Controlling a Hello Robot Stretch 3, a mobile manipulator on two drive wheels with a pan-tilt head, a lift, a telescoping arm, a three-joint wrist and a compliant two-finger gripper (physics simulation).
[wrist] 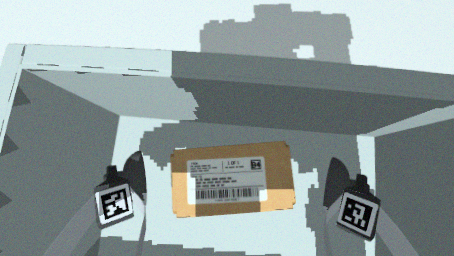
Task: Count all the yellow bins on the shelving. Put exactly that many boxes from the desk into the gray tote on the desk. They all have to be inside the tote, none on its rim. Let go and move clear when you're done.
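Frame: origin at the robot's base, x ahead, y left, z up, level; centimetres.
Seen in the pictures: gripper, fingertip midpoint: point(234, 173).
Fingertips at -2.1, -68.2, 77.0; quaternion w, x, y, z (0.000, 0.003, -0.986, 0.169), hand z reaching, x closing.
Note:
Pixels of each thing's top centre, then the offset from my fingertips to it, as dx, dy, dz. "spot": a spot on its surface instead. Level surfaces: height alone.
- cardboard box, top centre: point(231, 179) +0.2, +0.4, +1.3
- gray tote, surface spot: point(310, 67) spot: -3.7, -5.7, +7.0
- white desk surface, surface height: dz -5.0
A cardboard box point(279, 175) with a white shipping label lies inside the gray tote point(310, 67), label facing up, in the middle of the wrist view. The tote's floor shows around the box, and the box is apart from the far wall. My gripper point(234, 173) is open, with one finger to the left of the box and one to the right, a gap showing on both sides. The tote's near wall is out of view. The yellow bins and the shelving do not show in this view.
The tote's left wall stands to the left of my left finger and its right wall to the right of my right finger. The far wall crosses the upper part of the view. A white desk surface point(125, 20) with a dark shadow lies beyond it.

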